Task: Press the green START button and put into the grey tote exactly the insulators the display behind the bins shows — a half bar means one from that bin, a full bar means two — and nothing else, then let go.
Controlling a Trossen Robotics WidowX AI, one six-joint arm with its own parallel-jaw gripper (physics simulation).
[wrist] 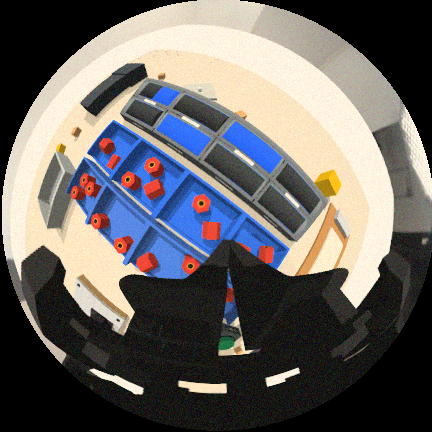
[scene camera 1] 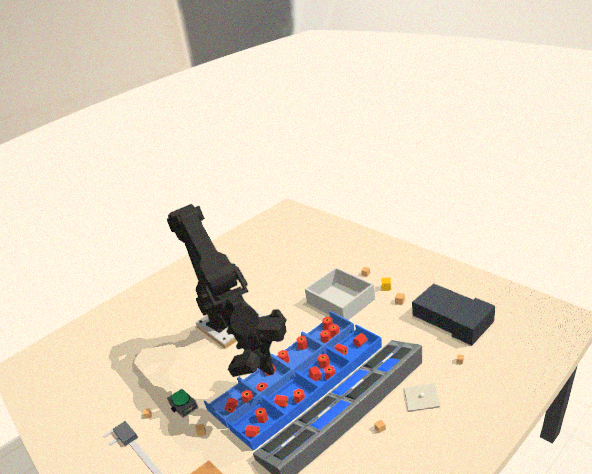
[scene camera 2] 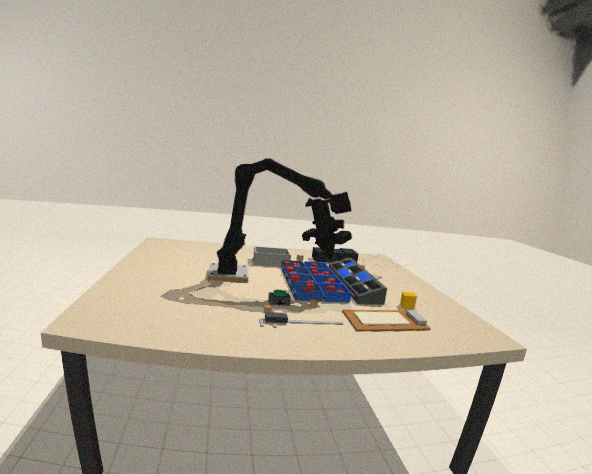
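Observation:
My gripper is shut and empty, pointing down above the blue bins. Red insulators lie in the bins, some upright, some on their sides; the fingers hide some in the wrist view. The grey tote stands beyond the bins' far end, with no insulator visible inside. The green START button is near the arm's base side. The display shows two full blue bars and one half bar.
A dark block stands right of the tote. Small orange cubes and a yellow cube lie around. A caliper lies by the button. A framed board and another yellow block lie near the display's near end.

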